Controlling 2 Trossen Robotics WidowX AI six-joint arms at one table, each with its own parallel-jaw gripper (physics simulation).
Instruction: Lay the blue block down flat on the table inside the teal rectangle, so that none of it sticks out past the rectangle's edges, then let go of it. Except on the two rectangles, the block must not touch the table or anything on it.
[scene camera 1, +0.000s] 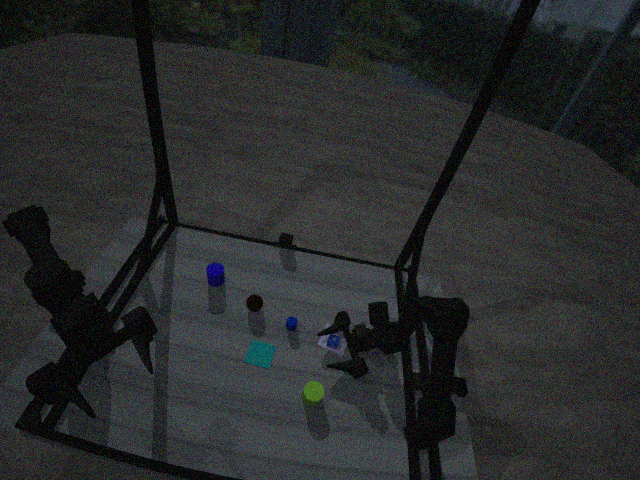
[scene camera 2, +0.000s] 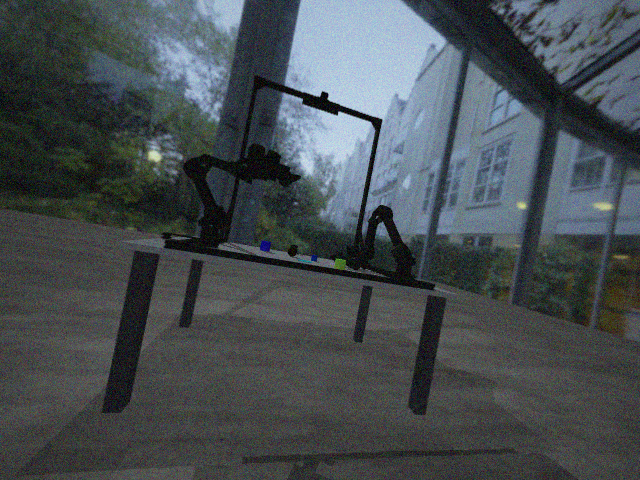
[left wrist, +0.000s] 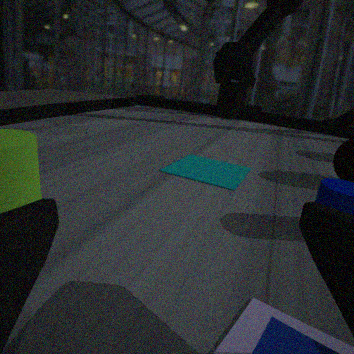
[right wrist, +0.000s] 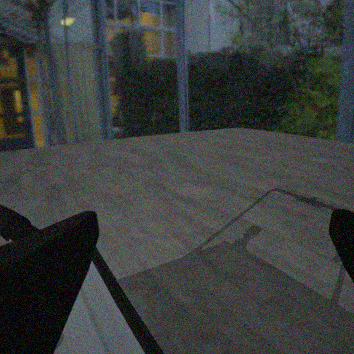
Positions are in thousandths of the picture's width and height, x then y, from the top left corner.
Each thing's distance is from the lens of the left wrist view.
my left gripper (left wrist: 513, 600): 10 cm
green cylinder (left wrist: 78, 518): 16 cm
pale rectangle (left wrist: 710, 914): 11 cm
The marked spots on the pale rectangle and the green cylinder are 13 cm apart.
